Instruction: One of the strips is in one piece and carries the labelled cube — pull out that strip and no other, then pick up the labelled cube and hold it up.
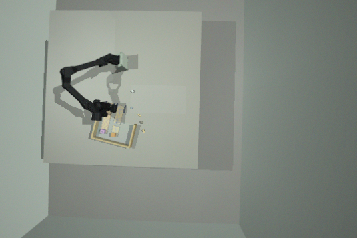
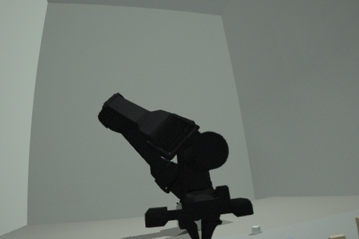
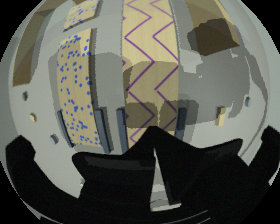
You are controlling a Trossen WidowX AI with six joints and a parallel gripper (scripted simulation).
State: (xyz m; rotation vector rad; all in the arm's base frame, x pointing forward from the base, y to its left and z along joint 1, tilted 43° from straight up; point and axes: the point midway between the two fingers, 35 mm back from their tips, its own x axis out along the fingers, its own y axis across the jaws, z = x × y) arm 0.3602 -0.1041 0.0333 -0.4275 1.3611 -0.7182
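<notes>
My gripper tip is 200 mm short of the purple labelled cube, 40 mm to the left of it and 10 mm below it. Also, from my gripper tip: blue-dotted strip: 70 mm ahead, 80 mm to the left.
</notes>
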